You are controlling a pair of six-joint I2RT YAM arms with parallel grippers.
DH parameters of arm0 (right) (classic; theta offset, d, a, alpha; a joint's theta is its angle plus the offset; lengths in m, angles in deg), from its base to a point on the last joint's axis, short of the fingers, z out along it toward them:
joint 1: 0 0.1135 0.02 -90
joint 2: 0 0 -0.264 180
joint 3: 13.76 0 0.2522 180
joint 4: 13.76 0 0.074 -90
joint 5: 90 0 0 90
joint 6: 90 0.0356 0 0
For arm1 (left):
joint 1: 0 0.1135 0.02 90
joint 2: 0 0 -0.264 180
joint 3: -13.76 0 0.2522 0
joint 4: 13.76 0 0.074 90
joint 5: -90 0 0 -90
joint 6: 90 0.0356 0 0
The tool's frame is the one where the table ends.
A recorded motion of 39 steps. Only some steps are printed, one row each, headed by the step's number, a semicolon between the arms.
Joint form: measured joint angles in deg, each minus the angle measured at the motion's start. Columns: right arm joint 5, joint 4, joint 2, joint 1, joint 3, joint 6; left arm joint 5, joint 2, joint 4, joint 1, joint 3, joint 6.
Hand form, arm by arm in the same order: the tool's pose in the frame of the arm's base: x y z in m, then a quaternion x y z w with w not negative. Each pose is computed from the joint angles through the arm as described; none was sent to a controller.
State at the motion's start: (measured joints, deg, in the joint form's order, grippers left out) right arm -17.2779 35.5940 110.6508 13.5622 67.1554 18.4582; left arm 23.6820 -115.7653 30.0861 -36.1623 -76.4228 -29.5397
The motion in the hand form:
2: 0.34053 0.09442 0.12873 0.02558 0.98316 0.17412 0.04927; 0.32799 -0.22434 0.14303 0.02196 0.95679 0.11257 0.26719
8: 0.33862 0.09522 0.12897 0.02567 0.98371 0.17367 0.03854; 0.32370 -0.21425 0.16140 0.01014 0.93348 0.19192 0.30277
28: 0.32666 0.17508 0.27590 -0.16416 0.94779 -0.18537 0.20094; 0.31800 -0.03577 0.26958 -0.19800 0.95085 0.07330 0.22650
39: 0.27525 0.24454 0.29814 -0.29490 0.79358 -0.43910 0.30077; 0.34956 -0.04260 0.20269 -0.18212 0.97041 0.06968 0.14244
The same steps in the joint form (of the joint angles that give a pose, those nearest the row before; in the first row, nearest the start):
2: -0.48 -0.35 0.15 0.17 0.00 0.00; 4.50 0.02 1.29 -0.63 0.00 0.26
8: -0.74 1.01 0.20 0.35 0.22 0.02; 14.84 2.71 4.96 -0.61 0.07 0.44
28: 45.40 27.47 -5.20 17.22 26.71 -11.19; -7.17 24.33 22.01 27.93 0.53 1.07
39: 80.39 27.78 -5.40 33.00 28.04 -22.89; -10.91 12.02 18.93 27.93 0.52 1.53

